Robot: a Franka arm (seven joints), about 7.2 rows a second.
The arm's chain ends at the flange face. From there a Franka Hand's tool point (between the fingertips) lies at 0.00 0.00 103.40 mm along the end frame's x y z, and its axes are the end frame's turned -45 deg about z.
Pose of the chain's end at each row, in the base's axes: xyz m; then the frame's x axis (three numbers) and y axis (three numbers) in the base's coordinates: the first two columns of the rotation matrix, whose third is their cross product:
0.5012 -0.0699 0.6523 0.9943 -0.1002 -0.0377 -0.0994 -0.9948 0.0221
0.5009 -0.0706 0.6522 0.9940 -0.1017 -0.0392 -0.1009 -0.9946 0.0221
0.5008 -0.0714 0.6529 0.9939 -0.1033 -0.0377 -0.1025 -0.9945 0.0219
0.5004 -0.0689 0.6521 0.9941 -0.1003 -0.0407 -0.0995 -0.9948 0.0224
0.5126 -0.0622 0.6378 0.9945 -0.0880 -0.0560 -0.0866 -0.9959 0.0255
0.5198 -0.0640 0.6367 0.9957 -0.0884 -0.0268 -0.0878 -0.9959 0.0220
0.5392 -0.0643 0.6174 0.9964 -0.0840 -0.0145 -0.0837 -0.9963 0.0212
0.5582 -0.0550 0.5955 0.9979 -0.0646 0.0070 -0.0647 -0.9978 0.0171
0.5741 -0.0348 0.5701 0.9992 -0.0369 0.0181 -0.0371 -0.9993 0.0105
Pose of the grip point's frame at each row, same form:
0.4971 -0.0718 0.5490 0.7734 0.6326 -0.0423 0.6328 -0.7743 -0.0110
0.4966 -0.0725 0.5489 0.7742 0.6314 -0.0433 0.6315 -0.7752 -0.0121
0.4967 -0.0733 0.5496 0.7753 0.6302 -0.0421 0.6303 -0.7763 -0.0112
0.4960 -0.0708 0.5488 0.7733 0.6325 -0.0446 0.6326 -0.7744 -0.0129
0.5066 -0.0643 0.5346 0.7645 0.6420 -0.0576 0.6420 -0.7664 -0.0216
0.5168 -0.0660 0.5334 0.7662 0.6417 -0.0345 0.6420 -0.7667 -0.0034
0.5375 -0.0664 0.5140 0.7637 0.6451 -0.0252 0.6454 -0.7639 0.0047
0.5588 -0.0568 0.4921 0.7514 0.6599 -0.0071 0.6599 -0.7512 0.0170
0.5759 -0.0360 0.4667 0.7328 0.6805 0.0054 0.6803 -0.7327 0.0202

